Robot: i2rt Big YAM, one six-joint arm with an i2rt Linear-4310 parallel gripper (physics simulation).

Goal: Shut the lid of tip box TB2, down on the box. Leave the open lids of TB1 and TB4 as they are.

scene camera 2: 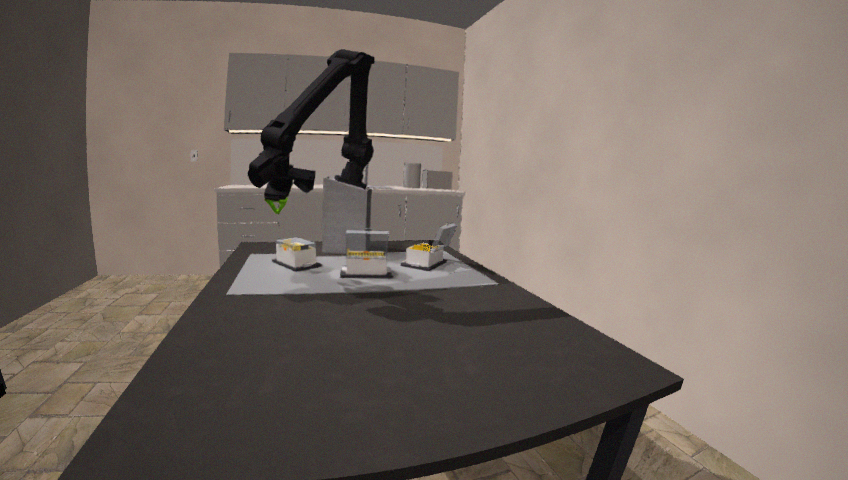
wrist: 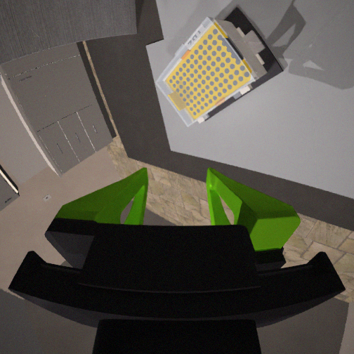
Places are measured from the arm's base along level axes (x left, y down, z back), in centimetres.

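Pixels of known places: gripper, fingertip midpoint: (scene camera 2: 279,207); arm's base, link origin: (scene camera 2: 349,183).
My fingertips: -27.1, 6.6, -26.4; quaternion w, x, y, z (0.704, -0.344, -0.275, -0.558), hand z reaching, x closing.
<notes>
For each thing: its top centre in the pictures, then the offset to it from my fingertips, as dx, dy, dz. Level surfaces: height alone.
- white tip box, top centre: (scene camera 2: 298,241) +6.3, +11.7, +5.1
- middle box, top centre: (scene camera 2: 366,251) +27.0, +12.9, -7.9
- right box, top centre: (scene camera 2: 422,244) +48.7, +12.9, -0.3
- light grey mat, surface height: dy +19.5
- dark table, surface height: dy +19.8
A white tip box (scene camera 2: 297,256) with yellow tips, at the left of the mat, has its clear lid (scene camera 2: 295,241) (wrist: 176,67) down over the top. Its upside-down label, small in the wrist view, looks like TB2. Whether the lid is fully seated is too small to tell. The middle box (scene camera 2: 366,265) has its clear lid (scene camera 2: 367,239) standing upright. The right box (scene camera 2: 423,256) has its lid (scene camera 2: 445,233) tilted back, open. Their labels cannot be read. My gripper (scene camera 2: 277,210) (wrist: 176,174) is partly open and empty, above and apart from the left box.
The boxes stand on dark bases on a light grey mat (scene camera 2: 255,285) (wrist: 300,140), at the far end of the dark table (scene camera 2: 368,380). The arm's grey pedestal (scene camera 2: 343,217) rises behind the mat. Kitchen cabinets (scene camera 2: 249,211) stand beyond, and a wall (scene camera 2: 654,178) is on the right.
</notes>
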